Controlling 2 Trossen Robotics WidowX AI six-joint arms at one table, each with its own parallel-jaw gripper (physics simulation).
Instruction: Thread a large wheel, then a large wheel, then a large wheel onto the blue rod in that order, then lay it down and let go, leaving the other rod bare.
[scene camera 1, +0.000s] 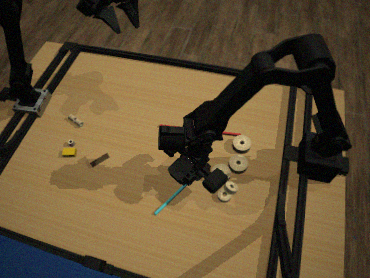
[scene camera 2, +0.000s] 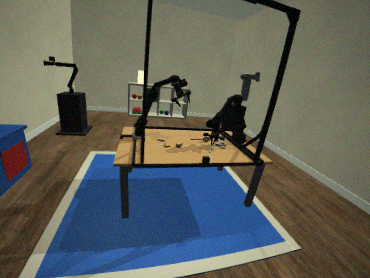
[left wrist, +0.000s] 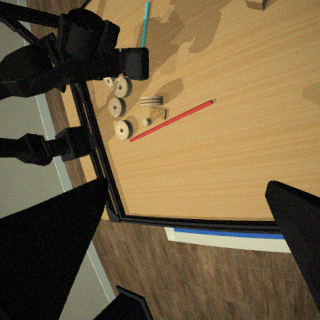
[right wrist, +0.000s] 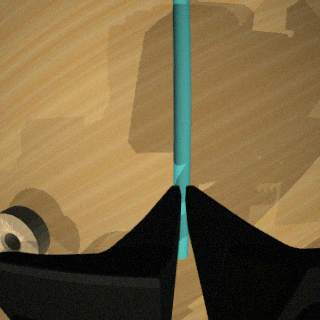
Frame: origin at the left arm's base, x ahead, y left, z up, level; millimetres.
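Seen in the pictures: left gripper, fingertip midpoint: (scene camera 1: 128, 30) (scene camera 2: 185, 105) (left wrist: 187, 186); right gripper, fingertip midpoint: (scene camera 2: 211, 146) (right wrist: 181, 193); left arm's base, link origin: (scene camera 1: 29, 99) (scene camera 2: 138, 135); right arm's base, link origin: (scene camera 1: 324, 149) (scene camera 2: 239, 132) (left wrist: 63, 145).
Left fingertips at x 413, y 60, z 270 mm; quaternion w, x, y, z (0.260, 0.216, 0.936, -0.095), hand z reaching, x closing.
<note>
Pixels of each thing's middle, then the offset from my left fingertips to it.
- blue rod, body centre: (right wrist: 181, 96) (left wrist: 143, 39) (scene camera 1: 178, 191) (scene camera 2: 211, 148) dx +170, dy -301, dz -302 mm
- stack, body centre: (left wrist: 150, 101) dx +196, dy -144, dz -279 mm
- red rod, body centre: (left wrist: 163, 123) (scene camera 1: 199, 130) dx +199, dy -84, dz -302 mm
- perforated block, body centre: (left wrist: 157, 112) dx +206, dy -117, dz -303 mm
- small pale piece, body centre: (left wrist: 146, 121) dx +246, dy -109, dz -298 mm
- yellow block, body centre: (scene camera 1: 69, 152) dx -197, dy -230, dz -299 mm
- brown block, body centre: (scene camera 1: 97, 156) dx -96, dy -233, dz -292 mm
- pale connector, body centre: (scene camera 1: 75, 120) dx -222, dy -109, dz -298 mm
The blue rod (scene camera 1: 170, 201) (scene camera 2: 211, 149) (left wrist: 145, 25) (right wrist: 182, 90) is bare where it shows. My right gripper (right wrist: 181, 193) is shut on it near one end; scene camera 1 hides its fingertips. Three larger pale wheels, one (scene camera 1: 236, 145) (left wrist: 119, 130), a second (scene camera 1: 233, 165) (left wrist: 113, 109) and a third (scene camera 1: 218, 169) (left wrist: 118, 90), lie in a row near the right arm. A banded thick wheel or stack (left wrist: 151, 101) shows beside them. The red rod (scene camera 1: 231, 133) (left wrist: 172, 120) is bare where it shows. My left gripper (scene camera 1: 128, 29) (left wrist: 187, 186) is open and empty, high at the far side.
Two smaller wheels (scene camera 1: 234, 191) (scene camera 1: 221, 197) lie beside the larger ones. A perforated block (left wrist: 158, 114) and a small pale piece (left wrist: 145, 122) lie by the red rod. A yellow block (scene camera 1: 69, 152), a brown block (scene camera 1: 99, 160) and a pale connector (scene camera 1: 75, 120) are at the left.
</note>
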